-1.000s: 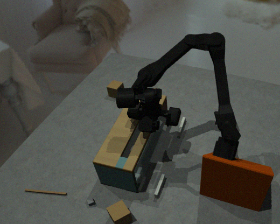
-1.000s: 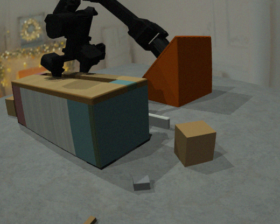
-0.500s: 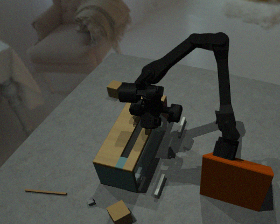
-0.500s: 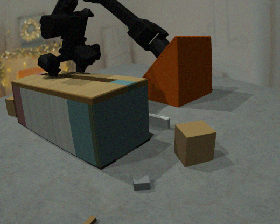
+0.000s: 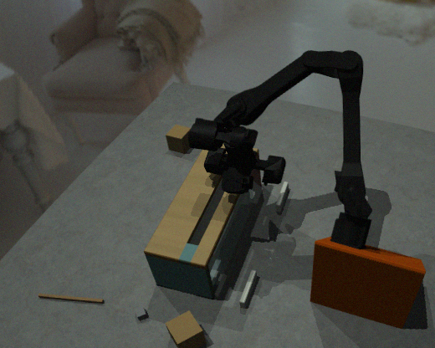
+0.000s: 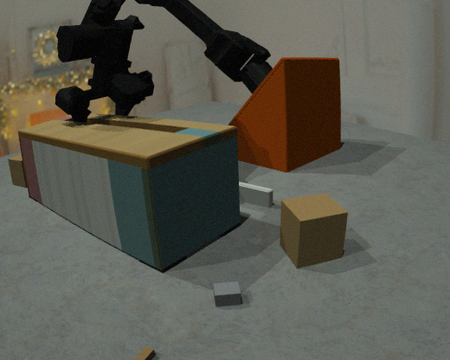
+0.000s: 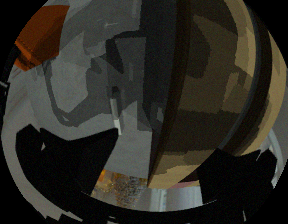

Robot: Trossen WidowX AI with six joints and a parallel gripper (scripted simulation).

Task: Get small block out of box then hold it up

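Right now my gripper tip is 6 cm short of the tan block and 1 cm to the left of it. Round my gripper tip: box (1 cm ahead, 11 cm to the left, 3 cm below); thin wooden stick (24 cm ahead, 47 cm to the left, 9 cm below); grey piece (5 cm ahead, 41 cm to the left, 8 cm below).
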